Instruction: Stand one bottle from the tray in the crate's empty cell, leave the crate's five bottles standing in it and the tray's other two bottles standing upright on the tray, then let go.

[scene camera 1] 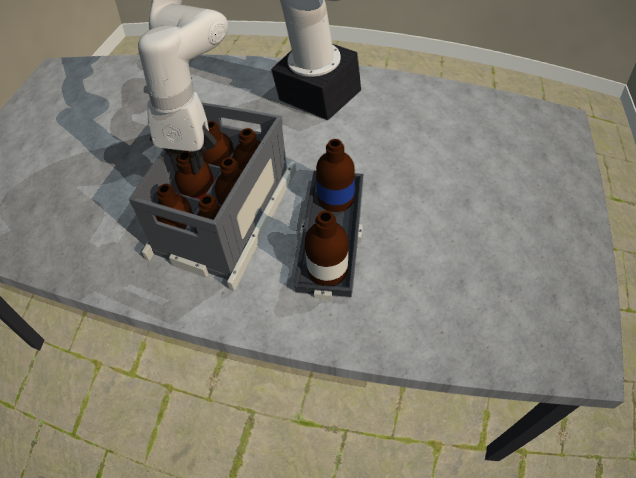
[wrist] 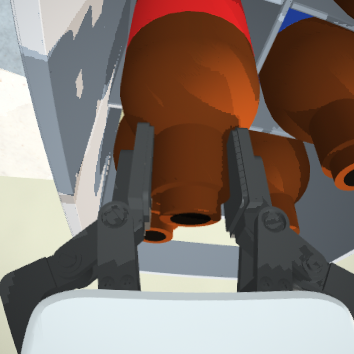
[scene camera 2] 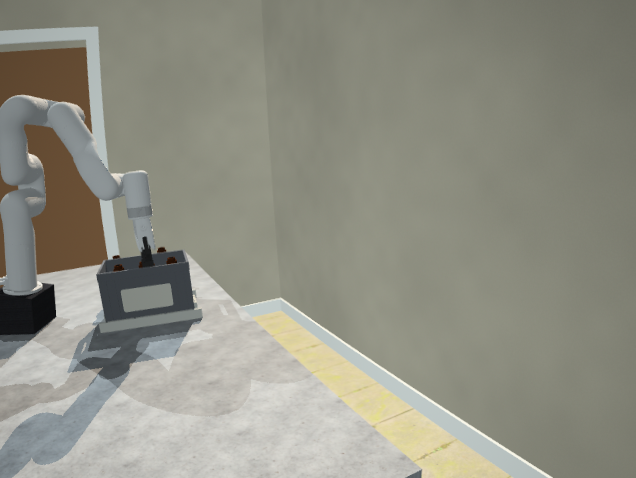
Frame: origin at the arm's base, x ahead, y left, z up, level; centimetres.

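Seen in the pictures: gripper, fingertip midpoint: point(scene camera 1: 188, 167) point(wrist: 189, 144); arm's base at its link origin: point(scene camera 1: 314, 59) point(scene camera 2: 22, 288).
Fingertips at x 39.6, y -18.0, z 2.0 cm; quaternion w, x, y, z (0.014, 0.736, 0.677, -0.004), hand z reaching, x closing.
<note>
Pixels of each thing's middle, then the offset from my fingertips to it. "*": a spot on its surface instead. Level surfaces: height alone.
- brown red-label bottle at the middle of its body: point(wrist: 189, 81) point(scene camera 1: 193, 178) dx -0.8, dy +0.0, dz -4.0 cm
- grey crate at the middle of its body: point(wrist: 253, 66) point(scene camera 1: 213, 186) point(scene camera 2: 147, 288) dx -0.7, dy +3.9, dz -5.8 cm
- dark tray at a spot on its surface: point(scene camera 1: 339, 291) * dx +15.3, dy +29.8, dz -12.9 cm
- blue-label bottle at the middle of its body: point(scene camera 1: 335, 172) dx -6.8, dy +26.6, dz -6.3 cm
- white-label bottle at the middle of its body: point(scene camera 1: 326, 245) dx +10.2, dy +27.0, dz -6.3 cm
- grey table at its surface level: dz -14.6 cm
My gripper point(scene camera 1: 186, 161) point(scene camera 2: 147, 258) point(wrist: 189, 144) is shut on the neck of the brown red-label bottle point(scene camera 1: 193, 178) point(wrist: 190, 80). The bottle looks upright, with its body inside the grey crate point(scene camera 1: 179, 246) point(scene camera 2: 109, 295), in the middle cell of the far-left row. A strip of its red label shows in scene camera 1; its base is hidden. The crate's five other brown bottles stand around it, among them a blue-label one point(wrist: 295, 85). On the dark tray point(scene camera 1: 339, 291), a blue-label bottle point(scene camera 1: 335, 172) and a white-label bottle point(scene camera 1: 326, 244) stand upright.
The crate and tray stand side by side on the grey table point(scene camera 1: 473, 231) point(scene camera 2: 205, 411). Pale strips point(scene camera 1: 241, 262) run along the crate's base. The black arm base point(scene camera 1: 318, 89) point(scene camera 2: 30, 308) stands behind them. Crate walls rise close around the held bottle.
</note>
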